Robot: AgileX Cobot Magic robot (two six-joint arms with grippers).
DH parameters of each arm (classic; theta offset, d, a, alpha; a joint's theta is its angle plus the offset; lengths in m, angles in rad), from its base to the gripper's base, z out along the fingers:
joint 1: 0 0.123 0 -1.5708
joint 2: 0.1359 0 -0.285 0
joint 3: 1.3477 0 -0.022 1.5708
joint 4: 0 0.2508 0 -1.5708
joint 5: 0 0 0.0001 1.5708
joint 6: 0 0.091 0 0
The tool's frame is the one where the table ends.
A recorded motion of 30 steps. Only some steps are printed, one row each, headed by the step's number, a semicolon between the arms.
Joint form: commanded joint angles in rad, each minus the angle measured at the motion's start. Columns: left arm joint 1, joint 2, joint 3, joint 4, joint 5, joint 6; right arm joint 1, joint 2, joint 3, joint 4, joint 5, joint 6.
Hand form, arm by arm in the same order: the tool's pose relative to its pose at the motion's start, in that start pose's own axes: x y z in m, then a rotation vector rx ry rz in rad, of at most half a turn. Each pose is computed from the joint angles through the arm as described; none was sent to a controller.
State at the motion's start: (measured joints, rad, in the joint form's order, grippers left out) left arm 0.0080 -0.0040 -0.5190 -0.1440 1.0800 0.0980; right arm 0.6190 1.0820 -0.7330 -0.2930 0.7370 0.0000
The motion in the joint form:
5: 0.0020 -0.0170 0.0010 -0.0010 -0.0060 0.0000; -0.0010 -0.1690 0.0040 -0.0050 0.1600 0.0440
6: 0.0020 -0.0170 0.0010 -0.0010 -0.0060 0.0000; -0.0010 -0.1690 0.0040 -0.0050 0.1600 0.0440
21: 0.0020 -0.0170 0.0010 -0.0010 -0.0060 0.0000; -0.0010 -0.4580 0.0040 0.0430 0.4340 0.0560
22: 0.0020 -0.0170 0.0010 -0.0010 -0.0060 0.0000; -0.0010 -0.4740 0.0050 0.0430 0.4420 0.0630
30: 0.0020 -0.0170 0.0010 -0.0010 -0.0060 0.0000; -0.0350 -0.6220 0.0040 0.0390 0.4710 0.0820
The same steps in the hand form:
5: 0.0010 -0.0004 -0.0021 -0.0020 -0.0220 0.0007; 0.0227 -0.0063 -0.0389 0.0371 0.0016 0.0764
6: 0.0010 -0.0004 -0.0021 -0.0020 -0.0220 0.0007; 0.0227 -0.0063 -0.0389 0.0371 0.0016 0.0764
21: 0.0010 -0.0004 -0.0021 -0.0020 -0.0220 0.0007; 0.0734 -0.0065 -0.0968 0.0361 -0.0048 0.1796
22: 0.0010 -0.0004 -0.0021 -0.0020 -0.0220 0.0007; 0.0761 -0.0065 -0.0994 0.0377 -0.0114 0.1899
30: 0.0010 -0.0004 -0.0021 -0.0020 -0.0220 0.0007; 0.0991 -0.0086 -0.1236 0.0776 -0.1195 0.2658

